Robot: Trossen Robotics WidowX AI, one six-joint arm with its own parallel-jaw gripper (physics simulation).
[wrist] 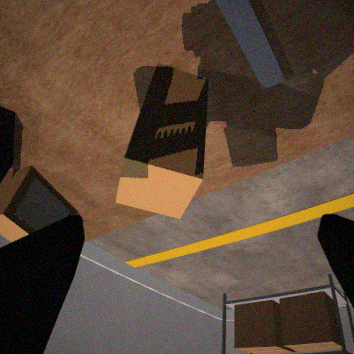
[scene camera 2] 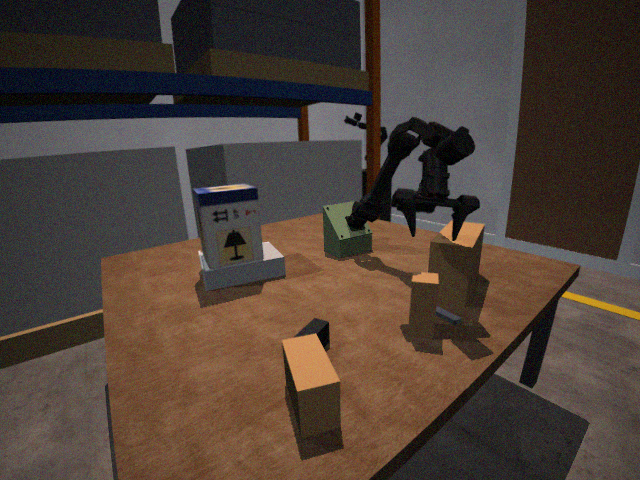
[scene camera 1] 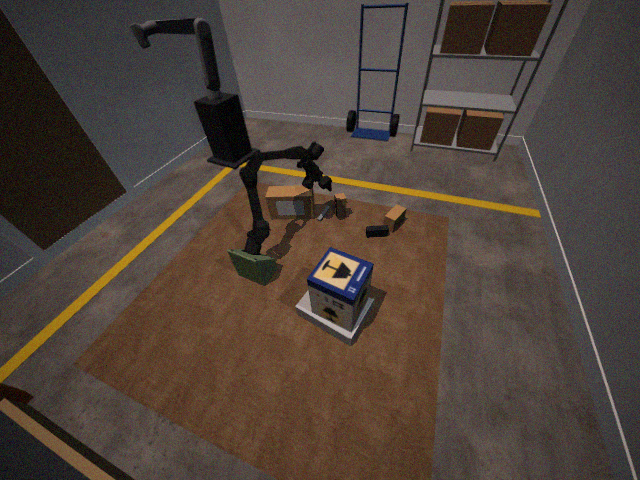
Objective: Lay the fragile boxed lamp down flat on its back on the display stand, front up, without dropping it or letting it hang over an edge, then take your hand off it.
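Pixels of known places: gripper, fingertip midpoint: (wrist: 203, 226) (scene camera 2: 433, 238) (scene camera 1: 326, 187); arm's base, origin of the base link: (scene camera 2: 355, 223) (scene camera 1: 251, 252).
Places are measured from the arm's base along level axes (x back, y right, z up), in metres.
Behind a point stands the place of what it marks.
The boxed lamp (scene camera 1: 336, 297) @[z 0.148, x -0.491, y 0.111 m] (scene camera 2: 230, 227) @[z 0.070, x -0.476, y -0.049 m] stands upright on the white display stand (scene camera 1: 325, 322) @[z -0.047, x -0.448, y 0.121 m] (scene camera 2: 245, 275) @[z -0.084, x -0.451, y -0.061 m]. It has a blue-banded top with a lamp picture, and another lamp picture on a pale side. I cannot tell which face is its front. Part of the stand shows bare beside it, and the box looks close to one edge. My gripper (scene camera 1: 318, 183) @[z 0.083, x -0.132, y -0.490 m] (scene camera 2: 433, 237) @[z 0.083, x -0.132, y -0.490 m] (wrist: 203, 226) @[z 0.083, x -0.132, y -0.490 m] is open and empty, fingers pointing down. It hangs above the table's far side, well away from the boxed lamp. The lamp and stand do not show in the wrist view.
Near the gripper stand a tan box with a grey panel (scene camera 1: 289, 207) @[z -0.024, x 0.043, y -0.372 m] (scene camera 2: 454, 279) @[z -0.038, x -0.042, y -0.490 m], a small tan block (scene camera 1: 340, 207) @[z -0.035, x -0.205, y -0.504 m] (scene camera 2: 424, 304) @[z -0.029, x -0.210, y -0.547 m] (wrist: 157, 191) @[z 0.020, x -0.191, y -0.529 m] and a grey strip (scene camera 1: 324, 211) @[z -0.098, x -0.104, y -0.501 m] (scene camera 2: 447, 315) @[z -0.098, x -0.108, y -0.530 m] (wrist: 252, 47) @[z -0.098, x -0.105, y -0.514 m]. A black block (scene camera 1: 377, 231) @[z -0.069, x -0.444, y -0.448 m] lies beside another tan block (scene camera 1: 395, 215) @[z -0.021, x -0.498, y -0.551 m] (scene camera 2: 315, 382) @[z -0.021, x -0.504, y -0.627 m].
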